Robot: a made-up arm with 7 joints. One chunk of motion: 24 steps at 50 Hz.
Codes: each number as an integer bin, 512 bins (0 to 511) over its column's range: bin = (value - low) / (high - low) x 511, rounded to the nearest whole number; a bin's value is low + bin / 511 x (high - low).
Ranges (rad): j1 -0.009..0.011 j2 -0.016..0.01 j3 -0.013..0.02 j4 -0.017..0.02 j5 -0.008..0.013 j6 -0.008..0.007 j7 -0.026..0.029
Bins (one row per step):
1: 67 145 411 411 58 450 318
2: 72 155 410 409 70 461 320
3: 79 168 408 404 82 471 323
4: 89 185 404 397 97 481 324
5: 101 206 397 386 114 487 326
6: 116 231 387 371 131 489 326
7: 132 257 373 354 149 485 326
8: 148 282 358 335 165 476 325
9: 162 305 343 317 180 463 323
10: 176 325 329 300 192 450 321
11: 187 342 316 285 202 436 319
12: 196 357 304 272 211 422 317
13: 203 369 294 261 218 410 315
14: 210 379 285 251 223 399 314
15: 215 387 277 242 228 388 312
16: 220 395 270 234 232 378 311
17: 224 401 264 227 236 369 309
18: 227 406 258 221 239 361 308
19: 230 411 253 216 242 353 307
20: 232 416 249 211 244 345 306
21: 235 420 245 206 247 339 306
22: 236 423 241 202 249 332 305
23: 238 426 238 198 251 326 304
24: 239 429 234 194 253 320 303
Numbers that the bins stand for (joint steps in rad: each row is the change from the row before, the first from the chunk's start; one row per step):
1: -0.00638 -0.00862 0.01354 0.01276 -0.00562 0.00521 0.00823
2: -0.00618 -0.00811 0.01348 0.01261 -0.00512 0.00553 0.00844
3: -0.00591 -0.00745 0.01335 0.01225 -0.00463 0.00583 0.00877
4: -0.00552 -0.00659 0.01309 0.01175 -0.00401 0.00612 0.00887
5: -0.00505 -0.00552 0.01264 0.01095 -0.00332 0.00630 0.00909
6: -0.00446 -0.00425 0.01199 0.00986 -0.00262 0.00635 0.00909
7: -0.00383 -0.00292 0.01109 0.00863 -0.00188 0.00624 0.00909
8: -0.00321 -0.00165 0.01012 0.00726 -0.00122 0.00597 0.00898
9: -0.00266 -0.00048 0.00915 0.00595 -0.00060 0.00559 0.00877
10: -0.00211 0.00054 0.00825 0.00472 -0.00011 0.00521 0.00855
11: -0.00168 0.00140 0.00741 0.00364 0.00030 0.00480 0.00833
12: -0.00133 0.00216 0.00663 0.00269 0.00067 0.00439 0.00812
13: -0.00105 0.00277 0.00599 0.00190 0.00096 0.00404 0.00790
14: -0.00078 0.00328 0.00541 0.00117 0.00116 0.00371 0.00780
15: -0.00059 0.00369 0.00489 0.00052 0.00137 0.00339 0.00758
16: -0.00039 0.00410 0.00444 -0.00006 0.00153 0.00310 0.00747
17: -0.00023 0.00440 0.00405 -0.00056 0.00170 0.00283 0.00726
18: -0.00012 0.00466 0.00366 -0.00100 0.00182 0.00260 0.00715
19: 0.00000 0.00491 0.00334 -0.00136 0.00195 0.00236 0.00704
20: 0.00008 0.00517 0.00308 -0.00172 0.00203 0.00213 0.00694
21: 0.00020 0.00537 0.00282 -0.00208 0.00215 0.00195 0.00694
22: 0.00024 0.00552 0.00256 -0.00237 0.00223 0.00175 0.00683
23: 0.00032 0.00568 0.00237 -0.00266 0.00232 0.00157 0.00672
24: 0.00035 0.00583 0.00211 -0.00295 0.00240 0.00139 0.00661

